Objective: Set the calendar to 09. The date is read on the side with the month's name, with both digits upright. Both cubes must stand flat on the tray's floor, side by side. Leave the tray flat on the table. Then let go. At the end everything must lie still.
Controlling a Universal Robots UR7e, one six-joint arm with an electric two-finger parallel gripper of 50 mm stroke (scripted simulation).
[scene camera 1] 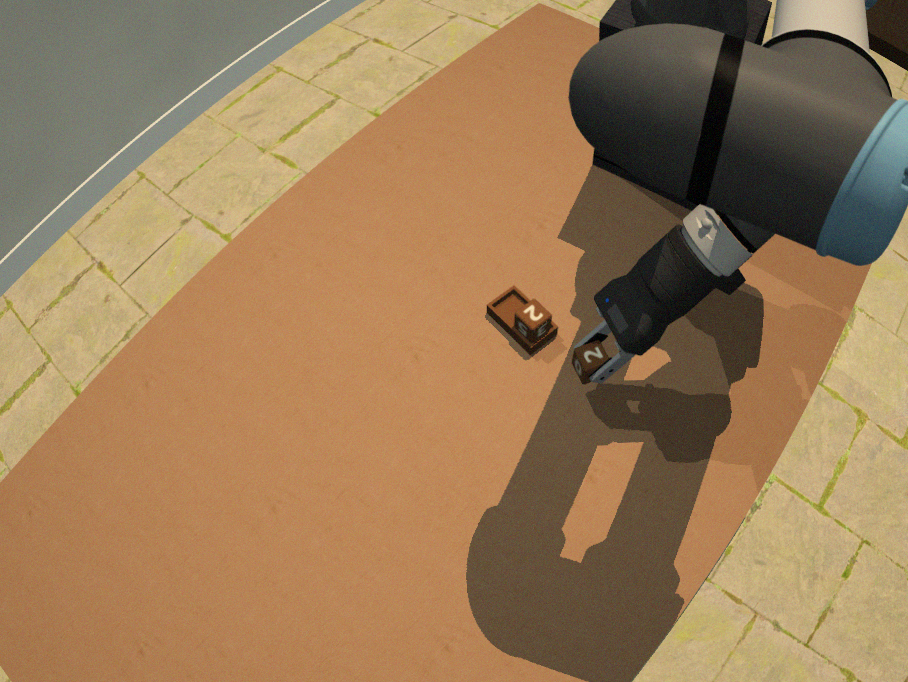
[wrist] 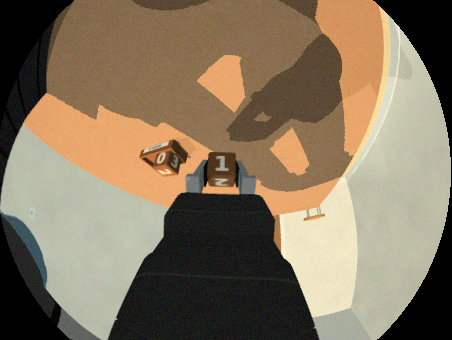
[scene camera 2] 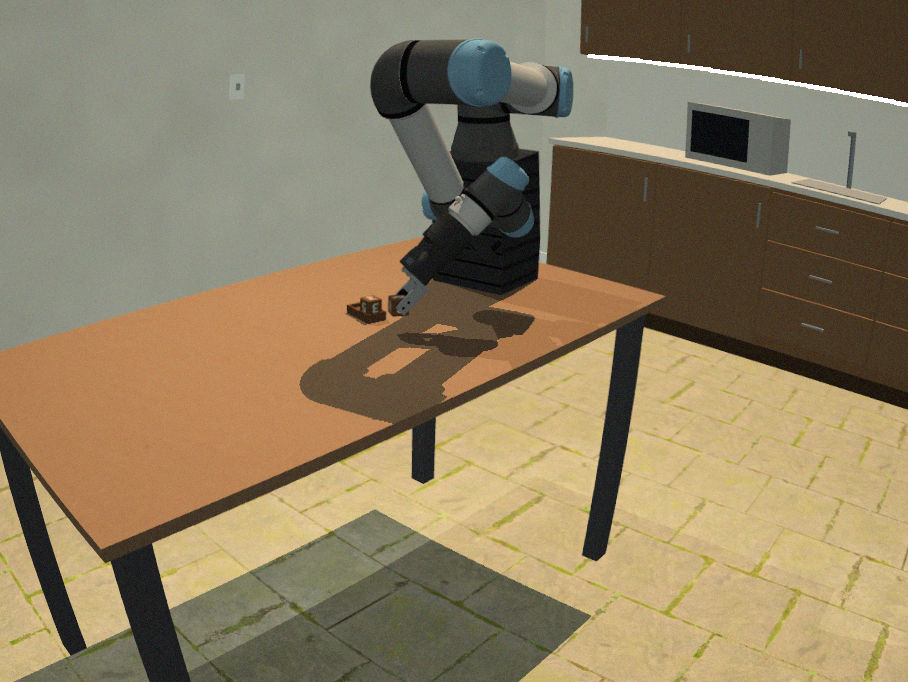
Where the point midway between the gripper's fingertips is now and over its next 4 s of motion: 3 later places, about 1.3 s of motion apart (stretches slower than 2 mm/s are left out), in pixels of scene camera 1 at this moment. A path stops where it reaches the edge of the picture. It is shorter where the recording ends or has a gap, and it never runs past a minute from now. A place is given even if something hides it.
The gripper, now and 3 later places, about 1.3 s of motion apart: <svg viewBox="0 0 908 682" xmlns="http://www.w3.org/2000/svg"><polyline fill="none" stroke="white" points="587,365 590,351 592,351 592,351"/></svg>
